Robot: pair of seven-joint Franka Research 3 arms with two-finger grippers.
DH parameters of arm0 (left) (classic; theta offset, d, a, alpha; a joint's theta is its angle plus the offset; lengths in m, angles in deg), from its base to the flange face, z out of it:
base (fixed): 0 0 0 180
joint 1: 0 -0.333 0 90
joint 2: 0 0 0 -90
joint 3: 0 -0.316 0.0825 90
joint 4: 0 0 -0.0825 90
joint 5: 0 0.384 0 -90
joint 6: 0 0 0.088 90
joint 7: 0 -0.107 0 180
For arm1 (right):
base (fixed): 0 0 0 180
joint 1: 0 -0.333 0 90
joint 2: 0 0 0 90
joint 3: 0 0.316 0.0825 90
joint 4: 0 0 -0.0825 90
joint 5: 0 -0.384 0 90
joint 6: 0 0 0.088 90
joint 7: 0 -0.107 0 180
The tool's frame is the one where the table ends.
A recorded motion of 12 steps. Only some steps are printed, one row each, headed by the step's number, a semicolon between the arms.
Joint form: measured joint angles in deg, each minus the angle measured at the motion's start. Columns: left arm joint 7, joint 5, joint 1, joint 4, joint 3, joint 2, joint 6; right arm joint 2, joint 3, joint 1, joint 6, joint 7, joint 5, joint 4.
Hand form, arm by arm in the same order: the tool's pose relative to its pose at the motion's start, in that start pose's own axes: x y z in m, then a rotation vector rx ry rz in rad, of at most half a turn. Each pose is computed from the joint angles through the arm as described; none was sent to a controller.
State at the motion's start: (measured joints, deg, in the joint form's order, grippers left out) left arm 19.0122 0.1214 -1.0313 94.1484 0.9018 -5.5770 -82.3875; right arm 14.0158 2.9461 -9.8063 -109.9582 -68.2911 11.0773 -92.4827
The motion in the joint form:
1: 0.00 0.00 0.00 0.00 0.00 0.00 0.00; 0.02 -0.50 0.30 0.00 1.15 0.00 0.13
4: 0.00 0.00 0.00 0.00 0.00 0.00 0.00; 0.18 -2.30 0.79 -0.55 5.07 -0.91 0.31
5: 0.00 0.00 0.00 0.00 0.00 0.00 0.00; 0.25 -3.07 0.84 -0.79 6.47 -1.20 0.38
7: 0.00 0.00 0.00 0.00 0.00 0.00 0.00; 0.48 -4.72 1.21 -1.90 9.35 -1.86 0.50
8: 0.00 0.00 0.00 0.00 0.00 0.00 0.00; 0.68 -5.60 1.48 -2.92 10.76 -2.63 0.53
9: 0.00 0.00 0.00 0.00 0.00 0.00 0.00; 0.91 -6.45 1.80 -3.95 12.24 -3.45 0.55
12: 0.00 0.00 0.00 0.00 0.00 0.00 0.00; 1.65 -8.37 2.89 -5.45 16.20 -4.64 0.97
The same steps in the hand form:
1: 0.0000 0.0000 0.0000 0.0000 0.0000 0.0000; 0.0078 0.0035 0.0006 -0.0018 0.0025 -0.0064
4: 0.0000 0.0000 0.0000 0.0000 0.0000 0.0000; 0.0282 0.0127 0.0040 0.0027 -0.0009 -0.0315
5: 0.0000 0.0000 0.0000 0.0000 0.0000 0.0000; 0.0354 0.0160 0.0052 0.0044 -0.0005 -0.0407
7: 0.0000 0.0000 0.0000 0.0000 0.0000 0.0000; 0.0536 0.0239 0.0084 0.0151 0.0042 -0.0539
8: 0.0000 0.0000 0.0000 0.0000 0.0000 0.0000; 0.0638 0.0277 0.0106 0.0287 0.0044 -0.0550
9: 0.0000 0.0000 0.0000 0.0000 0.0000 0.0000; 0.0740 0.0319 0.0132 0.0422 0.0043 -0.0566
12: 0.0000 0.0000 0.0000 0.0000 0.0000 0.0000; 0.1011 0.0449 0.0202 0.0553 0.0101 -0.0687

